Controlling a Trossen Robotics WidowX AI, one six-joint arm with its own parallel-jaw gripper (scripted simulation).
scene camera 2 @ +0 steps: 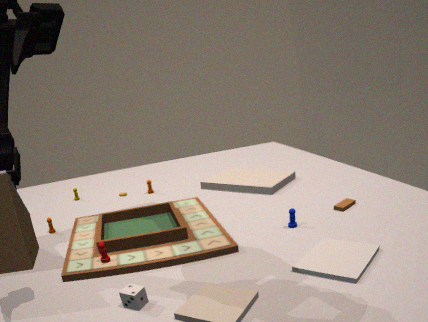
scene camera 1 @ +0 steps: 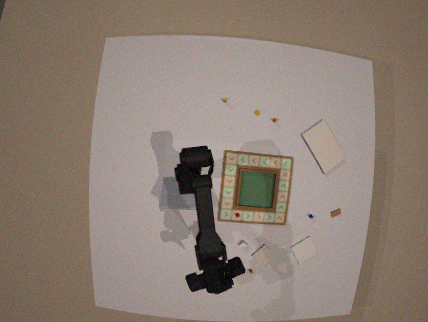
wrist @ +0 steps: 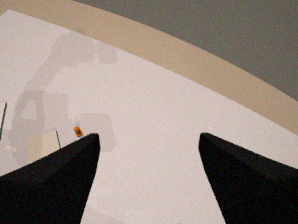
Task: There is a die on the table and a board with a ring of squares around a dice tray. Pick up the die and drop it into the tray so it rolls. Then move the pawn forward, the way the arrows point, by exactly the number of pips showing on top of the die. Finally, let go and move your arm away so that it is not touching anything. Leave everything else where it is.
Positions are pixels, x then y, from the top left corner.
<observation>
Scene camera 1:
my gripper: 219, 283
green tray: 256, 189
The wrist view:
my gripper: 150, 141
</observation>
